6 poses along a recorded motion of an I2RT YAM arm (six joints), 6.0 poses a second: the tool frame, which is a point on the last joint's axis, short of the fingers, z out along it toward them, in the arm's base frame.
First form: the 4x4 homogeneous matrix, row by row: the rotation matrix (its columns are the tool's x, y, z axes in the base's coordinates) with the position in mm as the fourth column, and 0 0 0 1 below. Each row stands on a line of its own.
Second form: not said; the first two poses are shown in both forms.
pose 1, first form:
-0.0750 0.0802 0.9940 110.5
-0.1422 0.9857 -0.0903 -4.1
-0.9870 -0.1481 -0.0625 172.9
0 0 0 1
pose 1, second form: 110.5 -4.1 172.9; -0.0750 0.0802 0.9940; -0.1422 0.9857 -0.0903; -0.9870 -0.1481 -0.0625
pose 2, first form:
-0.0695 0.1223 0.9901 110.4
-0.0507 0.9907 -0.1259 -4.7
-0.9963 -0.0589 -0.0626 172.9
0 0 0 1
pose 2, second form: 110.4 -4.7 172.9; -0.0695 0.1223 0.9901; -0.0507 0.9907 -0.1259; -0.9963 -0.0589 -0.0626
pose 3, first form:
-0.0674 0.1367 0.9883 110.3
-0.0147 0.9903 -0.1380 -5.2
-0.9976 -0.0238 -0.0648 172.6
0 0 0 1
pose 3, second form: 110.3 -5.2 172.6; -0.0674 0.1367 0.9883; -0.0147 0.9903 -0.1380; -0.9976 -0.0238 -0.0648
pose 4, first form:
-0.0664 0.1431 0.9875 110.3
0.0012 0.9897 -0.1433 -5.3
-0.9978 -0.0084 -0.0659 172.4
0 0 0 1
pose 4, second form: 110.3 -5.3 172.4; -0.0664 0.1431 0.9875; 0.0012 0.9897 -0.1433; -0.9978 -0.0084 -0.0659
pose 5, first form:
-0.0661 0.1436 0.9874 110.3
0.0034 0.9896 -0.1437 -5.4
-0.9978 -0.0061 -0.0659 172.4
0 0 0 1
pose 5, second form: 110.3 -5.4 172.4; -0.0661 0.1436 0.9874; 0.0034 0.9896 -0.1437; -0.9978 -0.0061 -0.0659
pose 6, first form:
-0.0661 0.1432 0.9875 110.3
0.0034 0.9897 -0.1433 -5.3
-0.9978 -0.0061 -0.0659 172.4
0 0 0 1
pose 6, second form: 110.3 -5.3 172.4; -0.0661 0.1432 0.9875; 0.0034 0.9897 -0.1433; -0.9978 -0.0061 -0.0659
